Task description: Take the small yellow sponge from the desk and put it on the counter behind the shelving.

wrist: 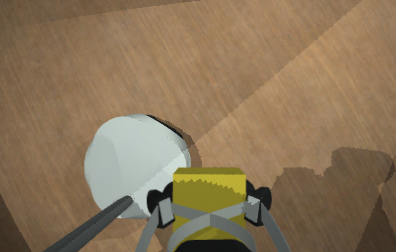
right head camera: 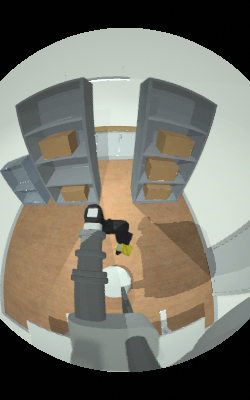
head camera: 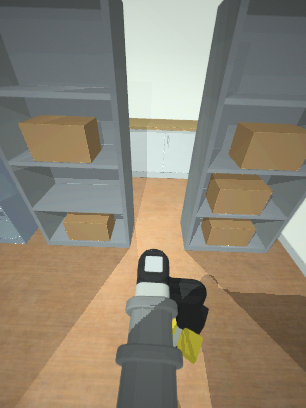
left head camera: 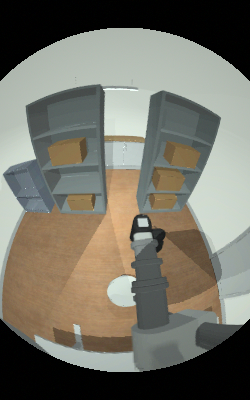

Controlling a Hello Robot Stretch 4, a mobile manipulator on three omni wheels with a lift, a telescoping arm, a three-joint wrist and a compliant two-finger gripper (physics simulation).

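Pixels of known places: gripper, fingertip midpoint: (wrist: 208, 194) (right head camera: 120, 247); robot's base, link origin: (wrist: 145, 162) (right head camera: 113, 280) (left head camera: 124, 290).
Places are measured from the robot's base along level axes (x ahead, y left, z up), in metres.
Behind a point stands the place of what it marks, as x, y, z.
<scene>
The small yellow sponge (head camera: 190, 345) {0.242, -0.123, 0.880} (right head camera: 124, 249) {0.243, -0.110, 0.880} (wrist: 210, 192) {0.277, -0.077, 0.881} is held between the two fingertips of my gripper (wrist: 208, 194) {0.270, -0.087, 0.838}, above the floor beside the arm. The gripper is shut on it. In the left head camera view the sponge does not show. The counter (head camera: 163, 125) {2.954, -0.056, 0.883} (left head camera: 124, 139) {2.841, -0.101, 0.881} (right head camera: 115, 129) {2.844, -0.012, 0.883}, with a wooden top and white doors, stands against the far wall. It shows through the gap between two grey shelving units (head camera: 125, 150) {1.440, 0.271, 1.021} (head camera: 195, 150) {1.633, -0.336, 0.978}. The desk does not show clearly in these views.
Brown boxes (head camera: 60, 140) {1.289, 0.700, 1.129} (head camera: 267, 145) {1.317, -0.759, 1.148} stand on the shelves on both sides of the gap. A smaller blue-grey shelf unit (left head camera: 48, 192) {1.504, 1.439, 0.294} stands at the far left. The floor (head camera: 160, 200) {2.201, -0.066, -0.027} runs through the gap to the counter. My round white base (wrist: 130, 160) {0.006, 0.028, 0.187} is below the gripper.
</scene>
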